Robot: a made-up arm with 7 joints.
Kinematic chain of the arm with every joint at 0, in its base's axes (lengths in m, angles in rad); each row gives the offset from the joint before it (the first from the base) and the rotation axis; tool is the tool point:
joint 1: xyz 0 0 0.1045 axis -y
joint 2: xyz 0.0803 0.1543 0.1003 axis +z
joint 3: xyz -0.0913 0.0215 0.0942 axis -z
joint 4: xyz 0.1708 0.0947 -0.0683 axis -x
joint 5: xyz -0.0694 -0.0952 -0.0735 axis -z
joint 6: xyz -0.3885 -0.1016 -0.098 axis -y
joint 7: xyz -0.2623 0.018 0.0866 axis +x
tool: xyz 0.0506 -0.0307 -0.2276
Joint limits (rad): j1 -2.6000..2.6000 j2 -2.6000..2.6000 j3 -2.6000..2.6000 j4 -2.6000..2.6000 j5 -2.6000..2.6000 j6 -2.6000..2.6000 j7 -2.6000..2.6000
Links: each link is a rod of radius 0.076 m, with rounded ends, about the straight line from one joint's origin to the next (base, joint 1, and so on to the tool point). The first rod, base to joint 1, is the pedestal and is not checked.
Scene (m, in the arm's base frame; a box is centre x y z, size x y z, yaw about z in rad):
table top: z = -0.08
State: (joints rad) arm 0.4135 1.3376 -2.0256 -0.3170 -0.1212 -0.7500 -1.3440
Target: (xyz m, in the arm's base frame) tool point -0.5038 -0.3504 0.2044
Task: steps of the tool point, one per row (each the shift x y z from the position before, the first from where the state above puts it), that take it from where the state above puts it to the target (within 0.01 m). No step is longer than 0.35 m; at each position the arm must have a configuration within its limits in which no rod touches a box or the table.
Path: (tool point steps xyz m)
1: -0.3093 0.0445 -0.0196
2: -0.1811 -0.1906 0.1443
3: 0.0977 -0.2762 0.1306
4: -0.1961 -0.0904 -0.0021
5: -0.1562 -0.1492 -0.1089
6: -0.0404 -0.1826 -0.1687

